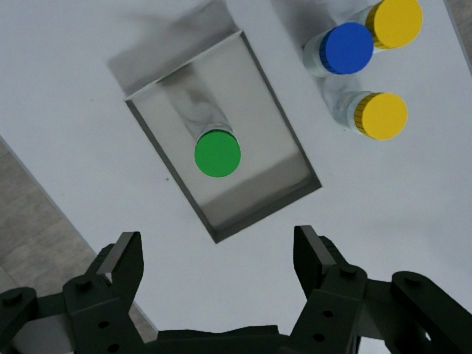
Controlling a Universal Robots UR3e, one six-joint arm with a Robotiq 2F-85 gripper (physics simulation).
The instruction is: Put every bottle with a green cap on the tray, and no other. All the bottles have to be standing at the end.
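A bottle with a green cap (217,153) stands upright inside the grey tray (268,214), a little left of its middle. A bottle with a blue cap (346,48) stands on the table right of the tray. One bottle with a yellow cap (398,23) stands close behind it at the top right, and another bottle with a yellow cap (381,116) stands below them. All three are outside the tray. My gripper (218,247) is open with nothing between the fingers, high above the table near the tray's lower corner.
The white table (65,125) carries the tray and the bottles. Its left edge runs diagonally down the left side, with grey floor (30,220) beyond. Another table edge shows at the top right corner. Shadows fall behind the tray and the bottles.
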